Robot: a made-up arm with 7 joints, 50 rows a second.
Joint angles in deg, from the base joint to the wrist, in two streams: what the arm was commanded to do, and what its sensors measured. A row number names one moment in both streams.
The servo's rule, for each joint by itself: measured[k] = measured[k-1] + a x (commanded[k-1-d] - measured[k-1]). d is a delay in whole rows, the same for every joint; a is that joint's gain. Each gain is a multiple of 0.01, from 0.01 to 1. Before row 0 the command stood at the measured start. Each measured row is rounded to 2 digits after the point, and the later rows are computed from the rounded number. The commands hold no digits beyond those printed.
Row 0, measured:
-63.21, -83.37, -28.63, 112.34, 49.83, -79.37, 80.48
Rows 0 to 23, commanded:
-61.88, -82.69, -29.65, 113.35, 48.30, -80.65, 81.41
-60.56, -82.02, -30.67, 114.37, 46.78, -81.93, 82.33
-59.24, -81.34, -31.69, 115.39, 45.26, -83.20, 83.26
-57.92, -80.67, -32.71, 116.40, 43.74, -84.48, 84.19
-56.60, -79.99, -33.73, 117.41, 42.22, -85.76, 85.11
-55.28, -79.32, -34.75, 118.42, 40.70, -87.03, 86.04
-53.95, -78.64, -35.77, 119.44, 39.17, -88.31, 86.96
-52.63, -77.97, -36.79, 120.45, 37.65, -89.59, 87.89
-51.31, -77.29, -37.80, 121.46, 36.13, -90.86, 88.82
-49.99, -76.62, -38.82, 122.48, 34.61, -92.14, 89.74
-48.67, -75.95, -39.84, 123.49, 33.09, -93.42, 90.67
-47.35, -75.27, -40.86, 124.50, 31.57, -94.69, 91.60
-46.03, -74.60, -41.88, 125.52, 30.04, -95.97, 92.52
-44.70, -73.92, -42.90, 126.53, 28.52, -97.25, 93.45
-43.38, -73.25, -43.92, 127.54, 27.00, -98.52, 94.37
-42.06, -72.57, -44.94, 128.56, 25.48, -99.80, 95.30
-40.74, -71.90, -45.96, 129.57, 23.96, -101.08, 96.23
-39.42, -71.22, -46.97, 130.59, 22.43, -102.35, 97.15
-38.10, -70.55, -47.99, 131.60, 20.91, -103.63, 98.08
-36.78, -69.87, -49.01, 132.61, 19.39, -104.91, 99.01
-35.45, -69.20, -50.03, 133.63, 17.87, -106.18, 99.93
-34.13, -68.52, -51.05, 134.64, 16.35, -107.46, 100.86
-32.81, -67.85, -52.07, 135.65, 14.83, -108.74, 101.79
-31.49, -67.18, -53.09, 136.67, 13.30, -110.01, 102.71
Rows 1 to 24, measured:
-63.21, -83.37, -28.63, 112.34, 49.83, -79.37, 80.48
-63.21, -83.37, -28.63, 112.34, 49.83, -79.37, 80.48
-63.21, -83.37, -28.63, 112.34, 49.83, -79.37, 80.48
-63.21, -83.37, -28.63, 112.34, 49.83, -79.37, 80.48
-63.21, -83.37, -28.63, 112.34, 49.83, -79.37, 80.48
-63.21, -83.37, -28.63, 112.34, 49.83, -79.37, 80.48
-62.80, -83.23, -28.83, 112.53, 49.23, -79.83, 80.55
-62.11, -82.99, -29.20, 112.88, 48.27, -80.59, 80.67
-61.22, -82.66, -29.70, 113.36, 47.10, -81.53, 80.85
-60.20, -82.26, -30.30, 113.94, 45.79, -82.59, 81.08
-59.08, -81.81, -30.99, 114.60, 44.40, -83.73, 81.36
-57.90, -81.31, -31.74, 115.33, 42.96, -84.92, 81.69
-56.68, -80.78, -32.55, 116.11, 41.48, -86.14, 82.06
-55.42, -80.22, -33.40, 116.93, 39.99, -87.38, 82.47
-54.15, -79.63, -34.28, 117.79, 38.48, -88.63, 82.91
-52.86, -79.03, -35.19, 118.68, 36.97, -89.89, 83.39
-51.56, -78.41, -36.12, 119.59, 35.46, -91.16, 83.90
-50.25, -77.78, -37.07, 120.52, 33.94, -92.43, 84.44
-48.94, -77.14, -38.03, 121.47, 32.42, -93.70, 85.01
-47.63, -76.50, -39.00, 122.43, 30.90, -94.98, 85.60
-46.31, -75.85, -39.98, 123.40, 29.38, -96.25, 86.21
-44.99, -75.19, -40.97, 124.38, 27.86, -97.53, 86.85
-43.67, -74.53, -41.97, 125.37, 26.34, -98.81, 87.51
-42.35, -73.87, -42.97, 126.36, 24.82, -100.08, 88.18
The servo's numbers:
d 6
a 0.31 0.20 0.20 0.19 0.39 0.36 0.07

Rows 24 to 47, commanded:
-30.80, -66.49, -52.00, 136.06, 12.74, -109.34, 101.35
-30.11, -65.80, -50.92, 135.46, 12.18, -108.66, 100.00
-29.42, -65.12, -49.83, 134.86, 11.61, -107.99, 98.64
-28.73, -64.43, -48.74, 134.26, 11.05, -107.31, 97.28
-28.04, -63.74, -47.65, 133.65, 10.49, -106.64, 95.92
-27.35, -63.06, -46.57, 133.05, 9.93, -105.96, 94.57
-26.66, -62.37, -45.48, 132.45, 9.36, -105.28, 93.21
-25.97, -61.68, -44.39, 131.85, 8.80, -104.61, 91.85
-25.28, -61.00, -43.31, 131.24, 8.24, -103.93, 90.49
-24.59, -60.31, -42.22, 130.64, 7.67, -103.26, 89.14
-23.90, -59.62, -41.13, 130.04, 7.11, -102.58, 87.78
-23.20, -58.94, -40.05, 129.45, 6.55, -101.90, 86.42
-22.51, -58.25, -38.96, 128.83, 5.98, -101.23, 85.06
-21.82, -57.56, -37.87, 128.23, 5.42, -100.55, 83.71
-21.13, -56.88, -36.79, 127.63, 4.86, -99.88, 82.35
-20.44, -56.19, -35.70, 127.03, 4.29, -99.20, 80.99
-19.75, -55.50, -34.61, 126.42, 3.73, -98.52, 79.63
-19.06, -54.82, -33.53, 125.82, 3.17, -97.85, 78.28
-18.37, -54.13, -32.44, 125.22, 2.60, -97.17, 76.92
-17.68, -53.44, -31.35, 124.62, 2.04, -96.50, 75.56
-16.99, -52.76, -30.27, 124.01, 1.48, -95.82, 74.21
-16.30, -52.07, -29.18, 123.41, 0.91, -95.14, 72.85
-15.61, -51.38, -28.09, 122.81, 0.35, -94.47, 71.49
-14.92, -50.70, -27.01, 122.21, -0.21, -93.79, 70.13
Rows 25 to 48, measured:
-41.03, -73.21, -43.97, 127.36, 23.30, -101.36, 88.87
-39.71, -72.54, -44.98, 128.36, 21.78, -102.64, 89.58
-38.39, -71.87, -45.99, 129.36, 20.26, -103.91, 90.30
-37.07, -71.20, -47.00, 130.36, 18.74, -105.19, 91.04
-35.75, -70.53, -48.01, 131.37, 17.22, -106.47, 91.79
-34.43, -69.86, -49.03, 132.38, 15.69, -107.74, 92.55
-33.30, -69.19, -49.62, 133.08, 14.54, -108.32, 93.17
-32.31, -68.51, -49.88, 133.53, 13.62, -108.44, 93.65
-31.41, -67.83, -49.87, 133.78, 12.84, -108.28, 94.00
-30.58, -67.15, -49.64, 133.87, 12.14, -107.93, 94.23
-29.79, -66.47, -49.24, 133.83, 11.50, -107.47, 94.35
-29.03, -65.79, -48.71, 133.68, 10.89, -106.93, 94.37
-28.30, -65.11, -48.06, 133.45, 10.29, -106.34, 94.29
-27.58, -64.42, -47.33, 133.15, 9.71, -105.72, 94.12
-26.87, -63.74, -46.53, 132.79, 9.14, -105.08, 93.87
-26.16, -63.05, -45.67, 132.38, 8.57, -104.42, 93.54
-25.46, -62.36, -44.76, 131.94, 8.00, -103.76, 93.14
-24.76, -61.68, -43.82, 131.47, 7.43, -103.09, 92.67
-24.06, -60.99, -42.85, 130.97, 6.86, -102.42, 92.14
-23.37, -60.30, -41.85, 130.45, 6.30, -101.75, 91.55
-22.68, -59.62, -40.84, 129.91, 5.74, -101.08, 90.91
-21.99, -58.93, -39.81, 129.36, 5.17, -100.40, 90.22
-21.30, -58.24, -38.77, 128.80, 4.61, -99.72, 89.48
-20.61, -57.56, -37.72, 128.23, 4.05, -99.05, 88.70

